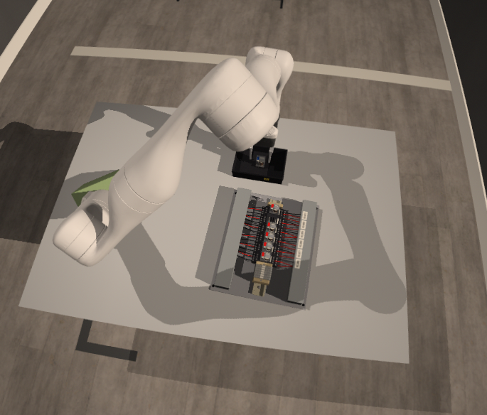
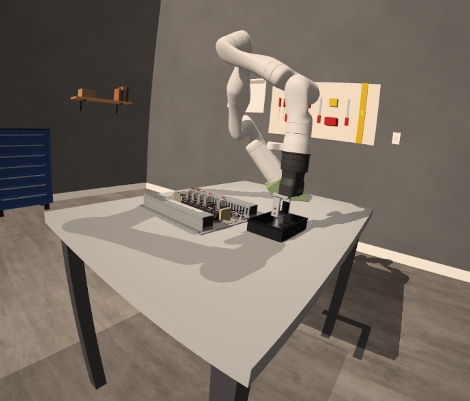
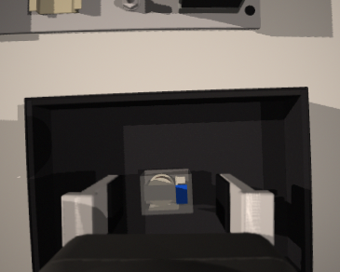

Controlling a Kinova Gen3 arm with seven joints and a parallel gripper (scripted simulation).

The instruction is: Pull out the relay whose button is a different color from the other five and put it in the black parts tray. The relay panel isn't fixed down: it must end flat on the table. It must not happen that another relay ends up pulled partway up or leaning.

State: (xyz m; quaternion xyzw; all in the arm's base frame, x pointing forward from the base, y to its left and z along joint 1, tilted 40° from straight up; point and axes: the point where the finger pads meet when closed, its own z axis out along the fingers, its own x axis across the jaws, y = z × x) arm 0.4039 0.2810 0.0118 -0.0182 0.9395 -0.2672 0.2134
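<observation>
The relay is 4 cm below my hand. The rest, counted from my hand: black parts tray 5 cm below; relay panel 27 cm to the right, 5 cm ahead, 4 cm below.
</observation>
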